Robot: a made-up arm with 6 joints.
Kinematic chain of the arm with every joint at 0, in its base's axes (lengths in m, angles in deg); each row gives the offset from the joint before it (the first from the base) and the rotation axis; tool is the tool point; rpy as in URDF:
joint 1: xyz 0 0 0.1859 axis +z
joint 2: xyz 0 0 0 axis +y
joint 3: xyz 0.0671 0 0.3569 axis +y
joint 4: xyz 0.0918 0 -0.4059 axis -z
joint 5: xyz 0 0 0 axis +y
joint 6: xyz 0.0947 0 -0.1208 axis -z
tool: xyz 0 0 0 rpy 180 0 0
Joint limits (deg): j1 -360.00..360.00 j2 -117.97..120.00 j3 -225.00..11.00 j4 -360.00..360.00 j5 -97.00..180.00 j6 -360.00..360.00
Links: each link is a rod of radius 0.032 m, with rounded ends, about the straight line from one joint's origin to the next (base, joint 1, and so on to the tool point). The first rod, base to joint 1, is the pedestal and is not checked.
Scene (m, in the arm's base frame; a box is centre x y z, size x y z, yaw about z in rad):
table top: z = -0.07
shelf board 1: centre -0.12 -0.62 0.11 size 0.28 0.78 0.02 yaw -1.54
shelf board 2: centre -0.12 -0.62 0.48 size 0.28 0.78 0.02 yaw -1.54
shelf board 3: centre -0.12 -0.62 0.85 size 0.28 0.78 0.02 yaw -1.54
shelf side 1: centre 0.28 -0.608 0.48 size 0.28 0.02 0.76 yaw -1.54
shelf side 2: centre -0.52 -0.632 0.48 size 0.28 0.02 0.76 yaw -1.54
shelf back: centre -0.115 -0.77 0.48 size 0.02 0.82 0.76 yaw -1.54
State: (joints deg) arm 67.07 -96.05 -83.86 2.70 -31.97 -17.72
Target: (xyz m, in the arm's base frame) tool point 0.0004 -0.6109 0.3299
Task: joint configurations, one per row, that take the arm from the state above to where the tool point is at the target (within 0.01 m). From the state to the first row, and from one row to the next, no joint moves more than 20 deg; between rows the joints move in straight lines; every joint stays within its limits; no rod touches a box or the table.
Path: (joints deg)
1: 62.51 -99.31 -70.55 1.10 -34.71 -17.72
2: 57.94 -102.57 -57.23 -0.51 -37.46 -17.72
3: 38.71 -92.51 -50.42 4.58 -37.20 -17.72
4: 19.47 -82.45 -43.60 9.67 -36.95 -17.72
5: 0.23 -72.39 -36.79 14.76 -36.70 -17.72
6: -19.00 -62.33 -29.98 19.85 -36.44 -17.72
7: -38.24 -52.28 -23.16 24.94 -36.19 -17.72
8: -57.48 -42.22 -16.35 30.04 -35.94 -17.72
9: -76.72 -32.16 -9.54 35.13 -35.69 -17.72
10: -79.11 -18.80 -24.16 33.55 -29.85 -17.72
11: -81.50 -5.44 -38.79 31.97 -24.02 -17.72
12: -83.89 7.93 -53.42 30.40 -18.18 -17.72

